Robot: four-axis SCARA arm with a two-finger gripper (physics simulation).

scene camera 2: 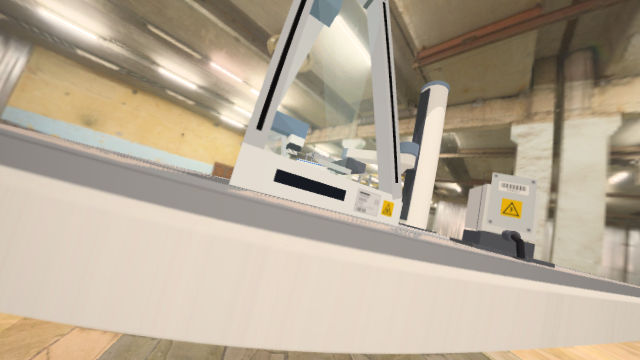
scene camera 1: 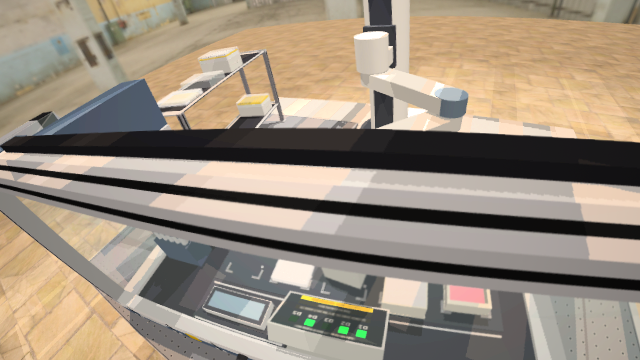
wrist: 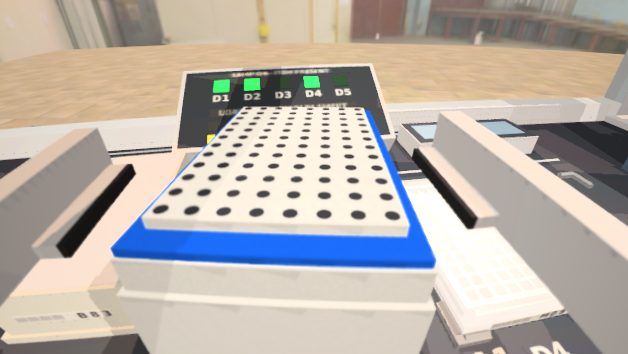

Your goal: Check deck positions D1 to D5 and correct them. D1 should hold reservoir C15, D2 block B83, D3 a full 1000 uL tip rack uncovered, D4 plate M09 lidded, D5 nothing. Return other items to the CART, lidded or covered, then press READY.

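Places are measured from the arm's base along level axes (x left, y ahead, z down), in millimetres.
Pixels of known places: gripper, between the fingertips: [scene camera 2: 312,162] [wrist: 275,141].
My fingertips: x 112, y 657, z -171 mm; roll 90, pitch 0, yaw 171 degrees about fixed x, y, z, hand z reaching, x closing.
Note:
For each thing: its top centre in the pictures, then the offset to it from my fingertips. "pt": a spot on its surface instead.
- pink-filled reservoir, centre of its top: [scene camera 1: 467,276] dx +240, dy -22, dz +73 mm
- cart, a spot on its surface: [scene camera 1: 272,82] pt dx -635, dy -620, dz -47 mm
- yellow-striped box, centre of its top: [scene camera 1: 217,53] dx -666, dy -398, dz -256 mm
- grey item, centre of its top: [scene camera 1: 201,76] dx -639, dy -271, dz -217 mm
- white item, centre of its top: [scene camera 1: 178,95] dx -612, dy -144, dz -208 mm
- yellow-topped box, centre of its top: [scene camera 1: 252,97] dx -693, dy -526, dz -12 mm
- enclosure's beam, a spot on its surface: [scene camera 1: 320,145] pt dx +86, dy +192, dz -354 mm
My gripper [wrist: 275,141] is open; its fingers stand apart on either side of a blue-rimmed tip rack [wrist: 280,170] [scene camera 1: 346,277], with gaps to both sides. The rack is uncovered and its holes look dark. In the wrist view, block B83 [wrist: 75,312] [scene camera 1: 404,297] stands to its left and a white plate [wrist: 492,270] [scene camera 1: 292,273] at D4 to its right. A pink-filled reservoir [scene camera 1: 467,294] stands beyond the block. The status panel [wrist: 200,110] [scene camera 1: 327,340] shows D1, D2 and D4 green, D3 and D5 dark. The gripper is hidden in the first scene view.
The cart [scene camera 1: 272,82] holds a yellow-striped box [scene camera 1: 220,61], a grey item [scene camera 1: 202,79] and a white item [scene camera 1: 181,98] on top, and a yellow-topped box [scene camera 1: 254,105] below. A small display [scene camera 1: 237,304] stands beside the panel. The enclosure's beam [scene camera 1: 320,145] crosses the first scene view.

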